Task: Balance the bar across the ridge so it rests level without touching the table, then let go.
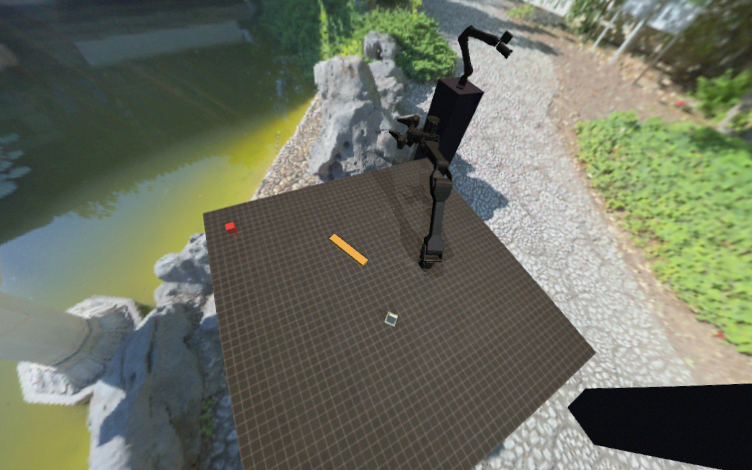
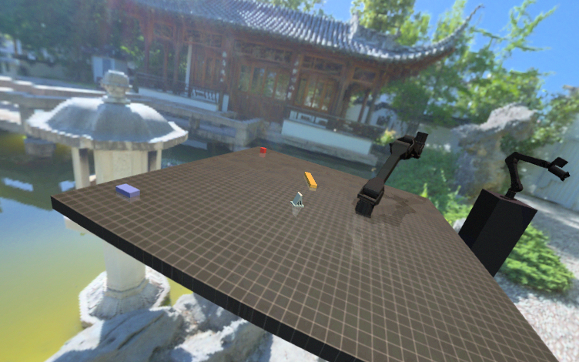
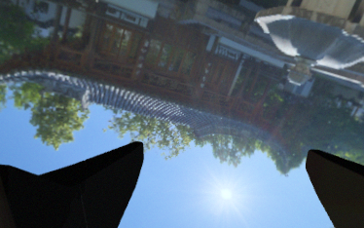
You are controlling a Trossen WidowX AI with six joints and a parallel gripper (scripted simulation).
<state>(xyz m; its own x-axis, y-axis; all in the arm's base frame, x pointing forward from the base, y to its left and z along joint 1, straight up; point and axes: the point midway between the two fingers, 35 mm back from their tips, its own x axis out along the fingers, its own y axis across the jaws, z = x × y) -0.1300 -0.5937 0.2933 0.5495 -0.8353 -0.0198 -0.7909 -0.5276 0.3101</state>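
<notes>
Right now my gripper tip is 410 mm short of the orange bar, 420 mm to the right of it and 280 mm above it. From my gripper tip the other things lie so: small red cube (850 mm ahead, 120 mm to the left, 280 mm below); then purple block (850 mm ahead, 1120 mm to the left, 280 mm below).
</notes>
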